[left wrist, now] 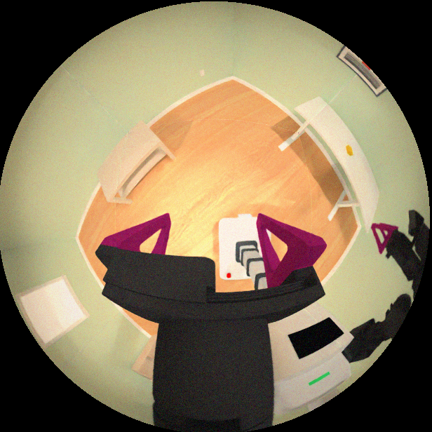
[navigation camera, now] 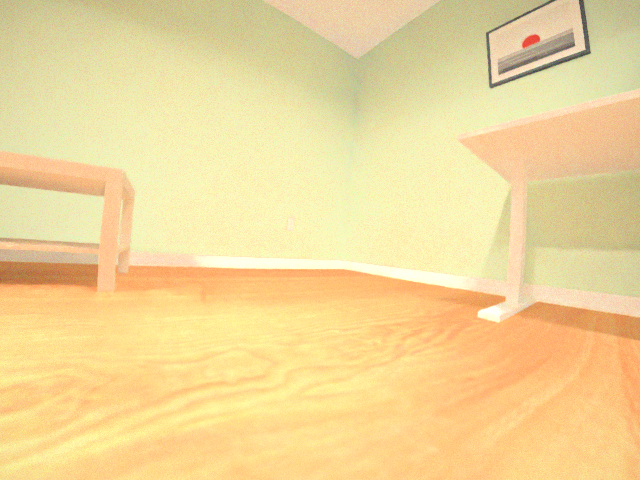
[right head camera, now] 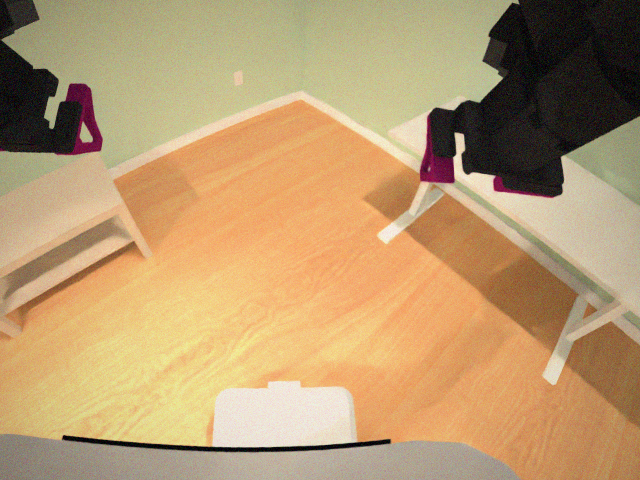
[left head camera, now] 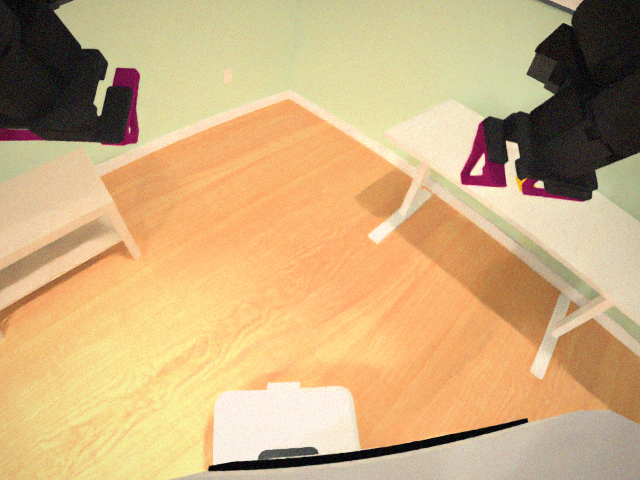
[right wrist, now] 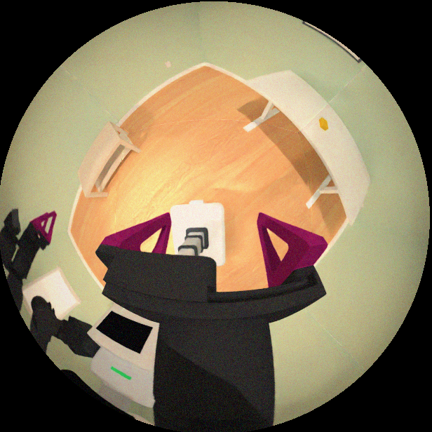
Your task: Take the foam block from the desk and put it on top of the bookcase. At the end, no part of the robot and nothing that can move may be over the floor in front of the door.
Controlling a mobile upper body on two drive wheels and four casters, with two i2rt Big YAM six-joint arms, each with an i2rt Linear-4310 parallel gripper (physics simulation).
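Frame: origin at the left arm's base, x ahead, y up, z right, level; centimetres.
Seen in the pictures: left gripper, fingertip midpoint: (right head camera: 63, 144) (left head camera: 93, 135); right gripper, fingertip midpoint: (right head camera: 459, 180) (left head camera: 494, 184).
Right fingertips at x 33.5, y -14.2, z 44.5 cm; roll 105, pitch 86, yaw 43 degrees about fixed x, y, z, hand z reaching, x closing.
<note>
A point is followed by its place in that frame.
The yellow foam block (left wrist: 349, 150) (right wrist: 323, 124) lies on the white desk (left wrist: 361, 182) (right wrist: 345, 160) (right head camera: 594, 232) {x 70.6, y -69.0, z 152.5 cm} (navigation camera: 568, 139) {x 117.0, y -71.5, z 109.1 cm}, near the wall. In the left head camera a sliver of the foam block (left head camera: 519, 183) {x 98.6, y -67.6, z 130.5 cm} shows between the fingers of my right gripper (left head camera: 514, 190) {x 33.5, y -14.2, z 44.5 cm} (right head camera: 475, 187) {x 33.5, y -14.2, z 44.5 cm} (right wrist: 215, 216), which is open, empty and well apart from it. My left gripper (left wrist: 213, 217) is open and empty, out to the left, far from the desk. A beige piece, apparently the bookcase (left wrist: 144, 357), shows at the lower left of the left wrist view, mostly hidden by the arm. The door does not show.
A low beige table (left head camera: 46, 206) {x 107.4, y -96.0, z -90.1 cm} (right head camera: 56, 206) {x 108.6, y -96.0, z -93.6 cm} (left wrist: 132, 145) (right wrist: 100, 155) (navigation camera: 56, 166) {x 97.9, y -98.4, z -72.0 cm} with a lower shelf stands at the left. Desk feet (left head camera: 385, 229) (navigation camera: 498, 311) reach onto the floor at the right. My white base (left head camera: 284, 418) {x 21.1, y -115.0, z 21.9 cm} (right head camera: 284, 413) {x 22.4, y -115.0, z 22.5 cm} is at the bottom. A framed picture (navigation camera: 537, 41) {x 164.4, y 18.3, z 141.5 cm} hangs above the desk.
</note>
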